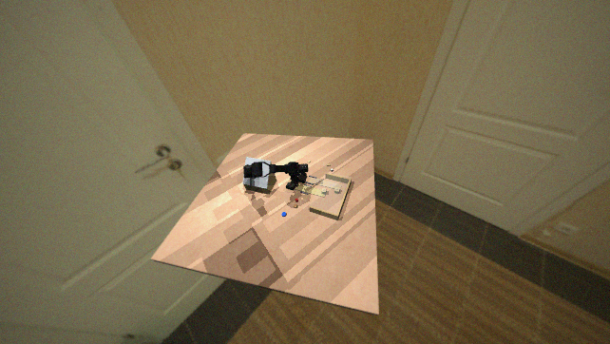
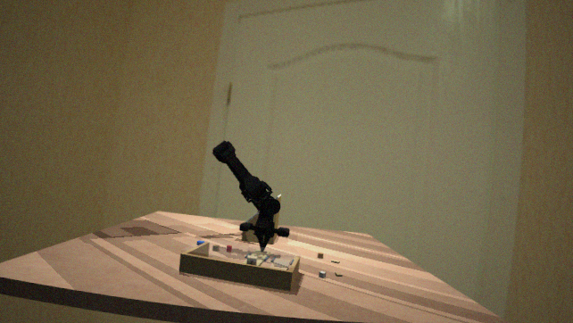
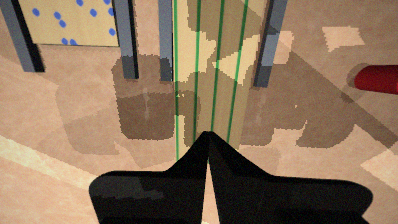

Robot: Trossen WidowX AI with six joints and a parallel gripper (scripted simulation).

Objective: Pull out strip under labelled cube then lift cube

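Now: the red cylinder 12 cm to the right of my gripper tip, 3 cm ahead of it and 1 cm above it. Also, from my gripper tip: blue block: 24 cm to the right, 2 cm behind.
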